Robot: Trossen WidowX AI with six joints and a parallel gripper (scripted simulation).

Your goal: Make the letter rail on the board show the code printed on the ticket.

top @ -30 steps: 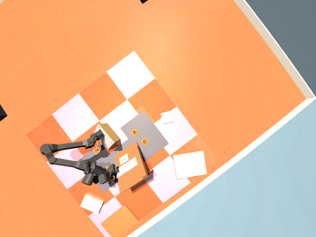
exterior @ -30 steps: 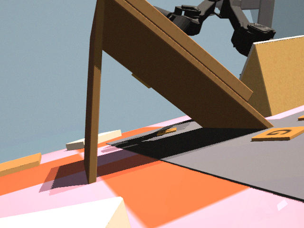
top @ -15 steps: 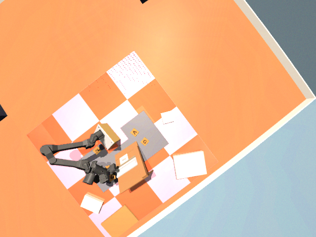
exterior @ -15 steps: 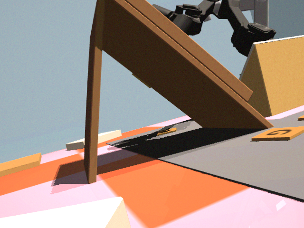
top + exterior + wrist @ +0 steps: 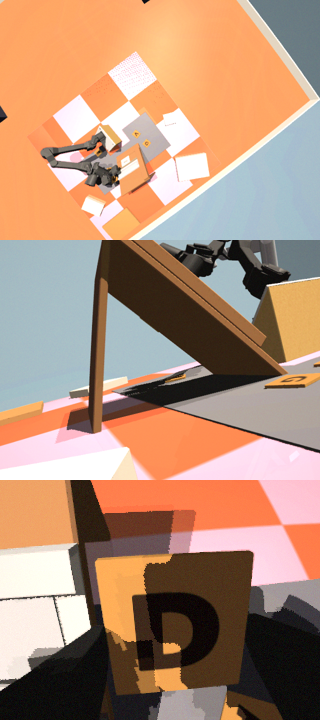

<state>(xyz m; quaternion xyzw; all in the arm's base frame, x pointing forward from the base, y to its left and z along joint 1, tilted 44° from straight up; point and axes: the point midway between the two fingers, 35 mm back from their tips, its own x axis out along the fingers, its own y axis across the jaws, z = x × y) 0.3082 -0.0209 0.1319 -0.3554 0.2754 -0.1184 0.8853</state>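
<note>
Now: the white ticket 12 cm to the left of my gripper tip, 7 cm below it and 5 cm behind it. From my gripper tip the other things lie so: orange d tile right at my gripper tip; grey mat 16 cm below, 14 cm behind, 12 cm to the left; z tile 25 cm behind, 15 cm below, 7 cm to the right.
</note>
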